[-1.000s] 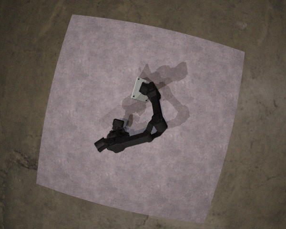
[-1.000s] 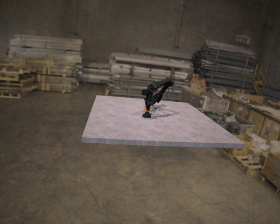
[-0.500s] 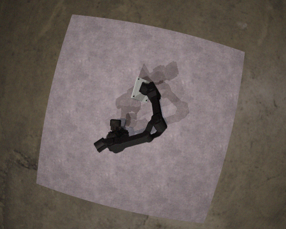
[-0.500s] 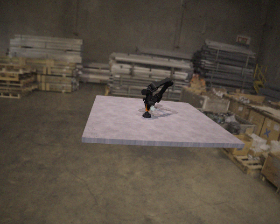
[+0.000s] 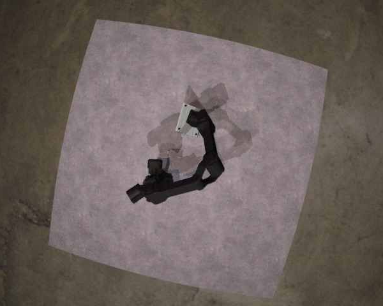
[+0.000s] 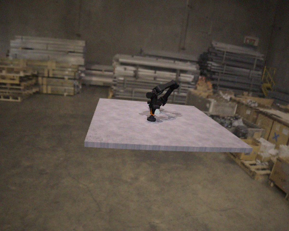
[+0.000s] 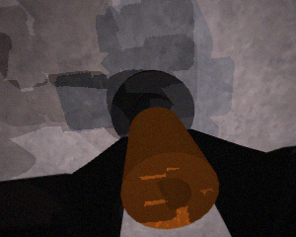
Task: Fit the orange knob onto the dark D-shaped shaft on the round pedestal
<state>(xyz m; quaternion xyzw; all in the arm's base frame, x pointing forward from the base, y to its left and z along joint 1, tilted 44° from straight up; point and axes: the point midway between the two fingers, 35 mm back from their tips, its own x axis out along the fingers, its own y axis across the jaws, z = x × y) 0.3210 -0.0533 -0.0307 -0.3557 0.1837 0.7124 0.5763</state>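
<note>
My gripper tip is now 20 mm below the orange knob. From my gripper tip the other things lie so: dark pedestal (40 mm below).
</note>
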